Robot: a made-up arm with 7 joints.
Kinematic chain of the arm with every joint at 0, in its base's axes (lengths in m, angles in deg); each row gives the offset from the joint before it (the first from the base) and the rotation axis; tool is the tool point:
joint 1: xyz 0 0 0.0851 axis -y
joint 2: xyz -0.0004 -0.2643 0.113 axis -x
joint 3: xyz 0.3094 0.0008 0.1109 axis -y
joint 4: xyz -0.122 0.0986 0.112 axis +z
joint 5: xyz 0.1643 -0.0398 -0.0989 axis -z
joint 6: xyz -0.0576 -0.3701 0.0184 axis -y
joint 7: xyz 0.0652 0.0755 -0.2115 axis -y
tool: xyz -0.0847 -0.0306 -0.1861
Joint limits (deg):
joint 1: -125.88..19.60
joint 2: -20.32..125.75
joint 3: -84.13..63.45
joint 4: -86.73..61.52
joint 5: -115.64..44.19
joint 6: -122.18..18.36
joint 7: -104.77..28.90
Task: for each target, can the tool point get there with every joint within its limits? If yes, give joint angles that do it. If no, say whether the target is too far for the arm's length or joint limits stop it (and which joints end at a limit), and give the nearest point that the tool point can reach.
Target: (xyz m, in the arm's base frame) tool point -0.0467 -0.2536 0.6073
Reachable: yes | joints -7.62 18.39 -66.21 -46.41 0.50 -9.33 -29.60
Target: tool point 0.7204 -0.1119 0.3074
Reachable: yes | joints -13.93 65.03 -12.68 27.02 -49.04 -101.89 -60.45
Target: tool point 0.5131 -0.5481 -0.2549
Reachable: yes | joints -83.36 18.68 -37.87 -15.77 -46.05 -88.26 -76.03
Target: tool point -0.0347 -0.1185 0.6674
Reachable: yes | joints 8.14 12.30 -53.89 -57.60 10.65 -41.33 -87.24
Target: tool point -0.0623 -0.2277 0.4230
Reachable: yes | joints -0.78 76.62 -3.15 -35.00 -8.51 -27.50 -82.06
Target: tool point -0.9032 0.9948 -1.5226
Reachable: no: too far | nearest point -0.3481 0.2851 -0.6615 | short by 1.246 m
